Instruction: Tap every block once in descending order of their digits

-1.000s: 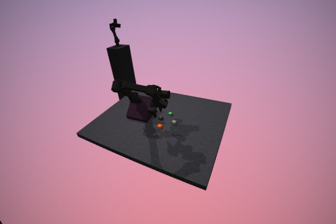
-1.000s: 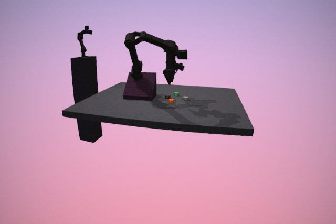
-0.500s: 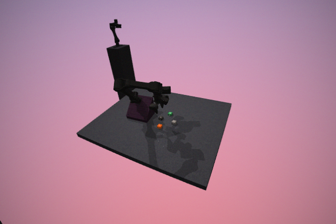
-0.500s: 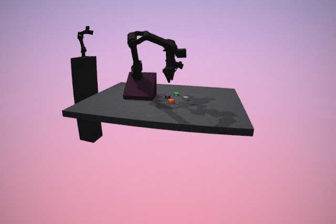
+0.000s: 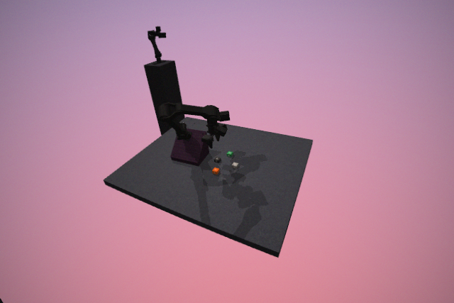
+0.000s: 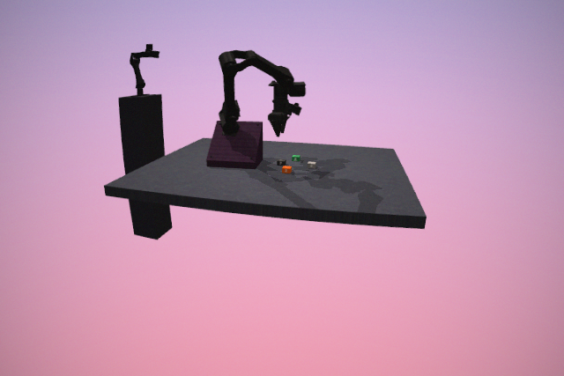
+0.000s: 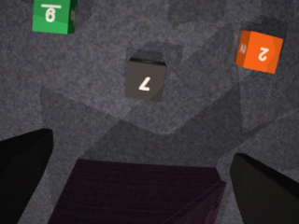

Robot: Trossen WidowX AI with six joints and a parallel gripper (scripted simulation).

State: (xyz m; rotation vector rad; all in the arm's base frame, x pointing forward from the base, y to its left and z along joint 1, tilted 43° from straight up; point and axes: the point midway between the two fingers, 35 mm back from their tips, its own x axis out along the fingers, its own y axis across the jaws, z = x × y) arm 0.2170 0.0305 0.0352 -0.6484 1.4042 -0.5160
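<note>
Right now my gripper tip is 120 mm above the green block, 90 mm to the right of it and 50 mm short of it. Also, from my gripper tip: black block: 120 mm below, 10 mm ahead; then grey block marked 4: 130 mm ahead, 120 mm below; then orange block marked 2: 120 mm below, 100 mm to the right, 50 mm ahead.
</note>
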